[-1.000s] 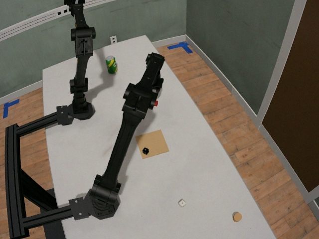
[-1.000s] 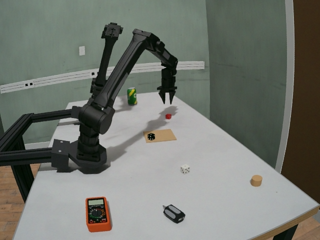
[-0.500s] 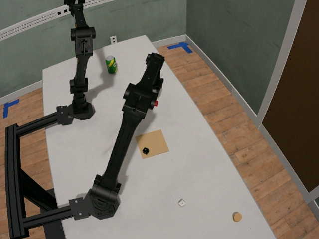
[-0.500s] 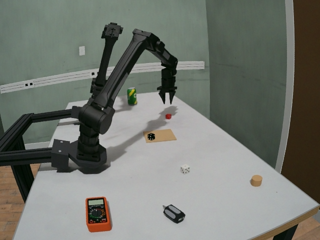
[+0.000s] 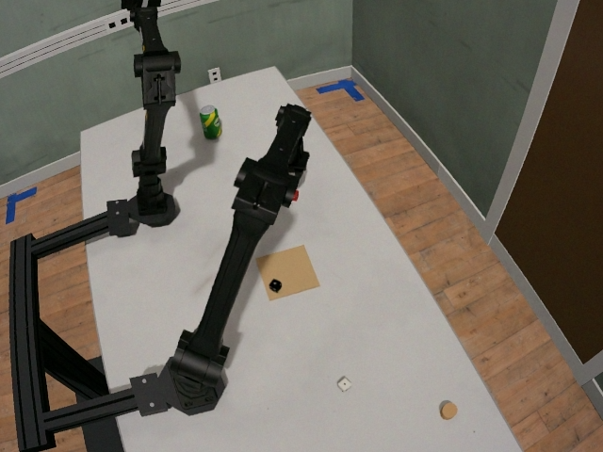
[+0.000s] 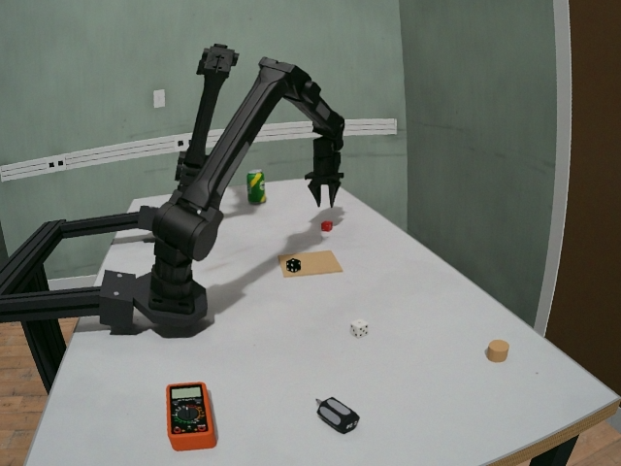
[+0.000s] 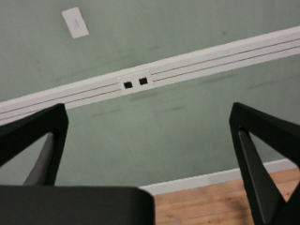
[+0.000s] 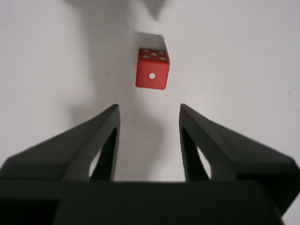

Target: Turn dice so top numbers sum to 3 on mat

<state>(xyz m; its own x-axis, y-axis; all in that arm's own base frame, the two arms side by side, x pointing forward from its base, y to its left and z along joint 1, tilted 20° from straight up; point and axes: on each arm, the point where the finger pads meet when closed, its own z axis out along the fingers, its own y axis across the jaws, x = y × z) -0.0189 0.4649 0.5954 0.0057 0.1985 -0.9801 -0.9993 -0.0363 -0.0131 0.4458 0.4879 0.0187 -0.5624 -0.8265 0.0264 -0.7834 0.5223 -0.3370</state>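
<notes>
The red die lies 7 cm below my right hand. From my right hand the other things lie so: black device: 19 cm behind, 84 cm to the right, 6 cm below; then tan mat: 10 cm behind, 24 cm to the right, 8 cm below; then cork cylinder: 12 cm ahead, 78 cm to the right, 7 cm below.
</notes>
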